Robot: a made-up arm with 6 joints.
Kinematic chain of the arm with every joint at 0, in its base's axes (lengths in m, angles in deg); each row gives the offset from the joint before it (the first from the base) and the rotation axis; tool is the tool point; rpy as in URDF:
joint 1: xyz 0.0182 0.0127 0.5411 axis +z
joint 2: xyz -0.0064 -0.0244 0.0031 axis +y
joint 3: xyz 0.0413 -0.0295 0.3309 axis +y
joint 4: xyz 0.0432 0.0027 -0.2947 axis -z
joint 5: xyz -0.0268 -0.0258 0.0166 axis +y
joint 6: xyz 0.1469 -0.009 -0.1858 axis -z
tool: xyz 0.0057 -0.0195 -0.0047 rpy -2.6 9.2 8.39
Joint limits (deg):
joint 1: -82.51..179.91
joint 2: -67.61..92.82
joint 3: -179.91..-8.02
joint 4: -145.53..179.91
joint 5: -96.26..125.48
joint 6: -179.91..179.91
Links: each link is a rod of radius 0.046 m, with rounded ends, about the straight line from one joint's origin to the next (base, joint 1, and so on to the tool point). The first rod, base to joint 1, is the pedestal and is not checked.
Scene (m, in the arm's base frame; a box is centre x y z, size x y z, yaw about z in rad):
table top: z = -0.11
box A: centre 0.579 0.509 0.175 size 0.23 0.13 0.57 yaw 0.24
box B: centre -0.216 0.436 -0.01 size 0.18 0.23 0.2 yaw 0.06
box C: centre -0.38 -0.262 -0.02 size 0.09 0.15 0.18 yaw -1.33
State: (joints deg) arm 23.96 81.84 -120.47 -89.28 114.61 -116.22
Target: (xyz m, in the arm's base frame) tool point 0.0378 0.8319 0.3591
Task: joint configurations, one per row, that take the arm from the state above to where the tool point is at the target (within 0.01 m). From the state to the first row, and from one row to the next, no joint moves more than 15 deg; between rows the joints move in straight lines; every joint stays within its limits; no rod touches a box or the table.
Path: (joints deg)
1: 30.68 68.23 -129.11 -93.69 102.57 -125.55
2: 37.40 54.62 -137.76 -98.09 90.53 -134.89
3: 44.12 41.01 -146.40 -102.50 78.49 -144.22
4: 50.84 27.40 -155.05 -106.91 66.45 -153.55
5: 57.56 13.79 -163.69 -111.31 54.41 -162.89
6: 66.67 27.92 -158.98 -110.69 58.56 -152.48
7: 75.78 42.05 -154.27 -110.08 62.72 -142.07
8: 84.89 56.19 -149.57 -109.46 66.87 -131.66
9: 94.00 70.32 -144.86 -108.84 71.03 -121.25
10: 103.11 84.46 -140.15 -108.23 75.18 -110.85

